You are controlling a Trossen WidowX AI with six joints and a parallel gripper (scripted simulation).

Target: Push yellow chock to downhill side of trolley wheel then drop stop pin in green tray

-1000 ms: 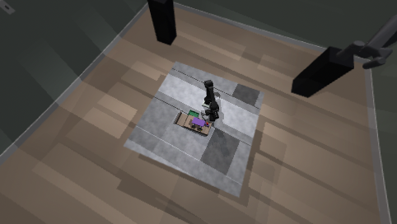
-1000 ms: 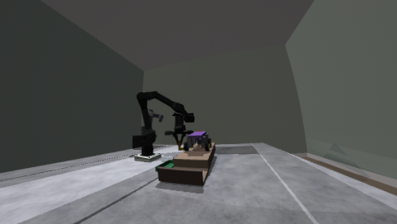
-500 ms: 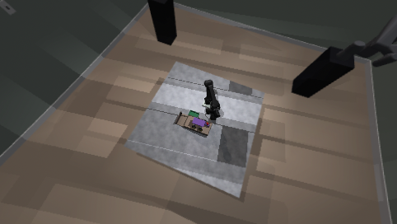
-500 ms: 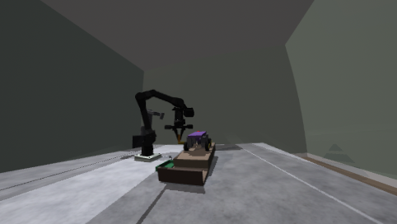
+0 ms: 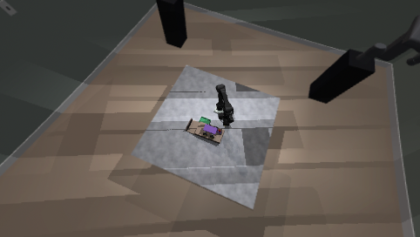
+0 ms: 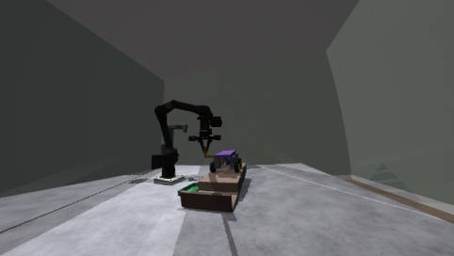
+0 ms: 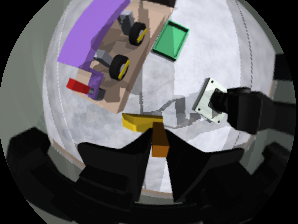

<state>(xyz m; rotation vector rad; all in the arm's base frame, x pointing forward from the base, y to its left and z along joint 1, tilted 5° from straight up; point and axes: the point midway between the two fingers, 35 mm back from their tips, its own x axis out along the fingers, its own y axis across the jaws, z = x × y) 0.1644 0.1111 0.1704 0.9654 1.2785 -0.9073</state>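
Right now the green tray is 210 mm to the right of my gripper tip, 160 mm below it and 40 mm ahead of it. From my gripper tip the other things lie so: red-headed stop pin: 130 mm ahead, 30 mm below; then yellow chock: 20 mm ahead, 10 mm to the left, 10 mm below; then purple trolley: 150 mm ahead, 100 mm to the right, 40 mm below.
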